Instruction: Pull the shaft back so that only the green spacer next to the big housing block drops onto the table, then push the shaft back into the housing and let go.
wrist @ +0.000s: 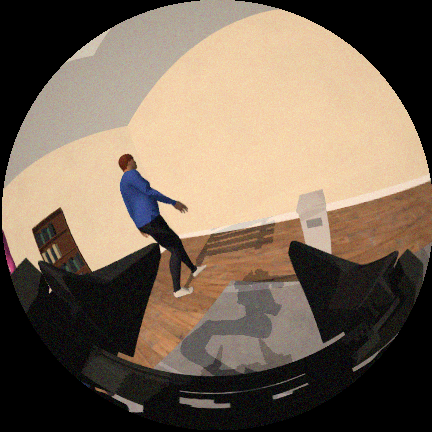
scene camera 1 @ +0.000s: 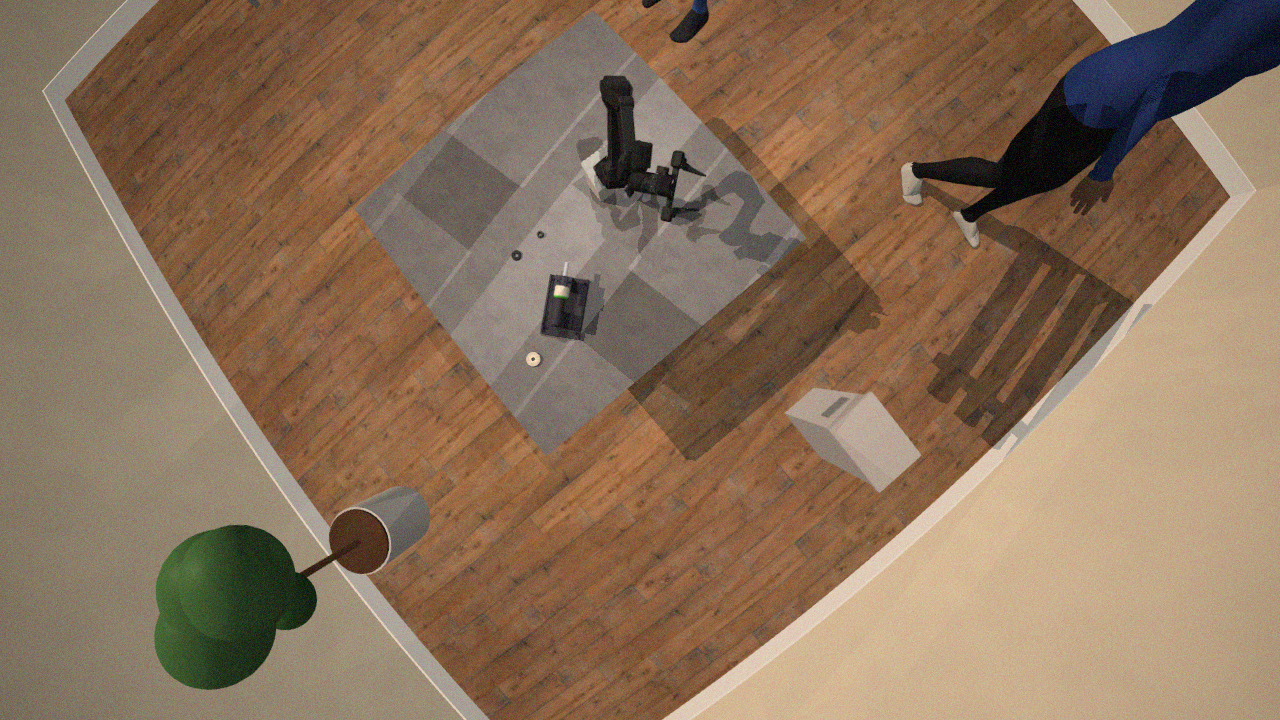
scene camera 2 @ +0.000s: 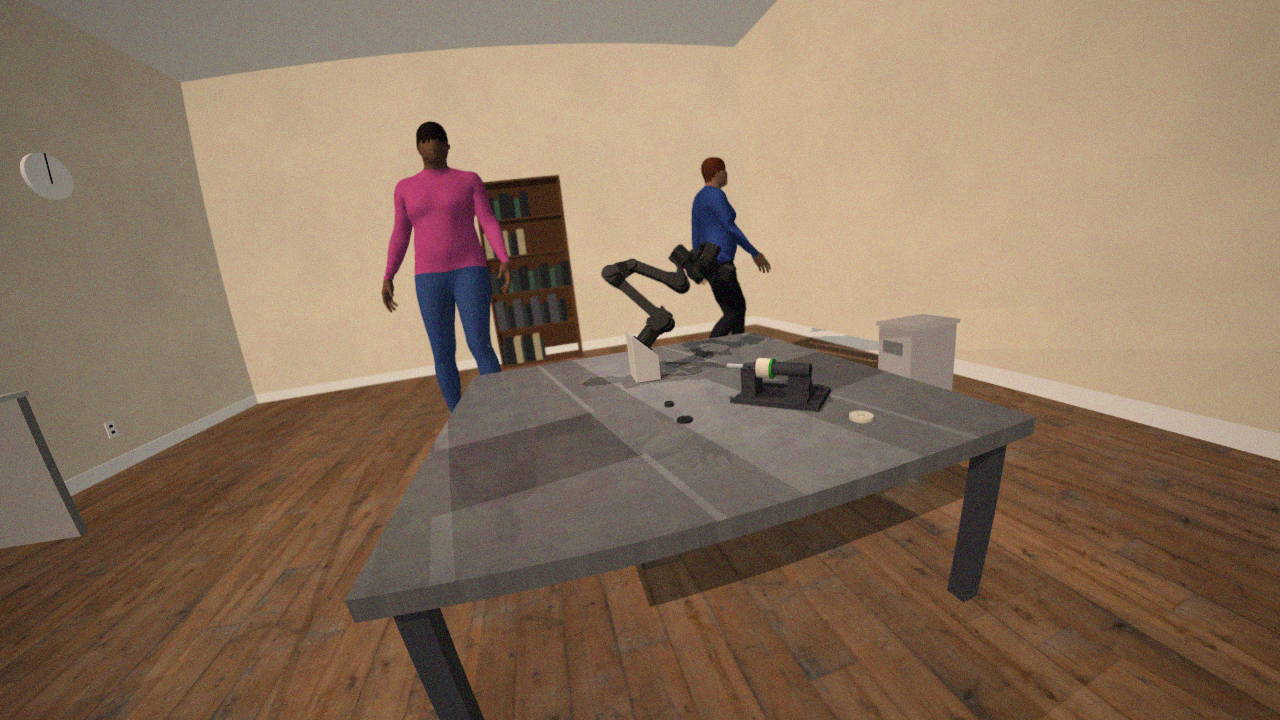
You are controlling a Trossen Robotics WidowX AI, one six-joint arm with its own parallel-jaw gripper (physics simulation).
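Pixels of known places: gripper, between the fingertips: (wrist: 226,249) (scene camera 1: 702,193) (scene camera 2: 722,262); arm's base, origin of its link: (scene camera 1: 604,169) (scene camera 2: 642,343).
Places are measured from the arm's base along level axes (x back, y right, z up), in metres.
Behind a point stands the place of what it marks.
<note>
The dark housing block (scene camera 1: 555,313) (scene camera 2: 799,385) stands on a black base. The thin green spacer (scene camera 1: 560,296) @(x -0.411, y -0.250, z -0.012 m) (scene camera 2: 771,367) @(x -0.434, y -0.233, z -0.027 m) is on the shaft line, right against the housing's black cylinder. A wider cream spacer (scene camera 1: 562,289) (scene camera 2: 762,368) sits beside it, on the side away from the housing. The light grey shaft (scene camera 1: 565,267) @(x -0.332, y -0.176, z -0.030 m) (scene camera 2: 733,365) @(x -0.336, y -0.172, z -0.033 m) sticks out past the smaller support. My gripper (scene camera 1: 700,191) @(x 0.098, y -0.361, z 0.241 m) (wrist: 226,249) @(x 0.098, y -0.361, z 0.241 m) is open and empty, high above the table and away from the fixture, facing the room. The fixture does not show in the wrist view.
On the table (scene camera 1: 447,259) @(x -0.670, y 0.197, z -0.116 m) (scene camera 2: 572,528) @(x -0.781, y 0.325, z -0.116 m) lie a cream ring (scene camera 1: 528,359) @(x -0.664, y -0.325, z -0.108 m) (scene camera 2: 861,420) @(x -0.670, y -0.318, z -0.110 m) near the base and two small black rings on the fixture's other side. A white upright panel (scene camera 2: 642,360) @(x -0.063, y 0.021, z -0.044 m) stands beside the arm's base. People, a bookshelf and a grey cabinet are beyond the table.
</note>
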